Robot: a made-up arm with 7 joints. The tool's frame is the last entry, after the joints. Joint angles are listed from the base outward.
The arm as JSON. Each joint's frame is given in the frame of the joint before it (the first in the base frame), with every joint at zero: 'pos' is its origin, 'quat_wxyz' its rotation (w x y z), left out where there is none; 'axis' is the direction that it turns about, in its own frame. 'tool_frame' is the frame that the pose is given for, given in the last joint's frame.
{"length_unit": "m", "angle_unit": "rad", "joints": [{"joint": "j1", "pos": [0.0, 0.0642, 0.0], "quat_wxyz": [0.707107, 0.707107, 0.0, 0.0], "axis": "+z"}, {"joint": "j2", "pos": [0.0, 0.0, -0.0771], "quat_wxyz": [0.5, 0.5, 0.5, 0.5], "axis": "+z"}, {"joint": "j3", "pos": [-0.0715, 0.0, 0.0], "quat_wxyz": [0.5, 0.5, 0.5, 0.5], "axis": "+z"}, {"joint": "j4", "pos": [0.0, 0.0, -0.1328], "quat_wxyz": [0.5, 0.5, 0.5, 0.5], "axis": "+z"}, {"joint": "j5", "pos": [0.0, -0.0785, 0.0], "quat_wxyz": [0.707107, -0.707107, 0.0, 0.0], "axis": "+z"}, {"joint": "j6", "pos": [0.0, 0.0, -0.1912], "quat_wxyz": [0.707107, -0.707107, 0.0, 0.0], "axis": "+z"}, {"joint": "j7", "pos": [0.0, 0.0, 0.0], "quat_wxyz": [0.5, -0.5, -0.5, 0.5], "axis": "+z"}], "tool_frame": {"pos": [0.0, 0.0, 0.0], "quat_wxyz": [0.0, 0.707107, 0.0, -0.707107]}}
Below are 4 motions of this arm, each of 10 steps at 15 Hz.
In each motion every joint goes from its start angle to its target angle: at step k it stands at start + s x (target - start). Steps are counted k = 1, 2, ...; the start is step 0. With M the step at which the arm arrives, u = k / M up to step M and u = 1 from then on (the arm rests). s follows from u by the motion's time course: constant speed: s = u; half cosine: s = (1 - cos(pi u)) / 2; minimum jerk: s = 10 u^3 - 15 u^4 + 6 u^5.
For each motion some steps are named. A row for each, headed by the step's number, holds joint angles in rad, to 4 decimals.
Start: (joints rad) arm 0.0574 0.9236 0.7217 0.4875 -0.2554 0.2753 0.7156
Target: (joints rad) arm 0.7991 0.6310 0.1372 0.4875 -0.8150 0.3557 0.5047
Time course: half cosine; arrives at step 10
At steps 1, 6, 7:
1: 0.0756 0.9164 0.7074 0.4875 -0.2691 0.2773 0.7104
6: 0.5428 0.7321 0.3391 0.4875 -0.6217 0.3279 0.5776
7: 0.6462 0.6913 0.2577 0.4875 -0.6997 0.3391 0.5482

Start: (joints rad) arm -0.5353 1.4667 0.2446 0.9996 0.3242 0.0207 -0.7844
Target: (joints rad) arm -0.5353 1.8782 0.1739 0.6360 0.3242 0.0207 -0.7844
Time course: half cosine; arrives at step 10
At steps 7, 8, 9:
7: -0.5353 1.7934 0.1885 0.7109 0.3242 0.0207 -0.7844
8: -0.5353 1.8389 0.1807 0.6707 0.3242 0.0207 -0.7844
9: -0.5353 1.8681 0.1756 0.6449 0.3242 0.0207 -0.7844

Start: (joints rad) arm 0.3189 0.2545 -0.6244 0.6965 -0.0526 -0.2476 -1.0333
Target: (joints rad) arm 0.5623 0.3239 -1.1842 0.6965 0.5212 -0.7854 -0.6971
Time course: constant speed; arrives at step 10
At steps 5, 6, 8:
5: 0.4406 0.2892 -0.9043 0.6965 0.2343 -0.5165 -0.8652
6: 0.4649 0.2961 -0.9603 0.6965 0.2917 -0.5703 -0.8316
8: 0.5136 0.3100 -1.0722 0.6965 0.4064 -0.6778 -0.7643

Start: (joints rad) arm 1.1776 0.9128 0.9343 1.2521 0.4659 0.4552 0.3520
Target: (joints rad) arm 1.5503 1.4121 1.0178 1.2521 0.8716 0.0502 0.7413
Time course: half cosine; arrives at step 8
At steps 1, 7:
1: 1.1918 0.9318 0.9375 1.2521 0.4813 0.4398 0.3668
7: 1.5361 1.3931 1.0146 1.2521 0.8562 0.0656 0.7265

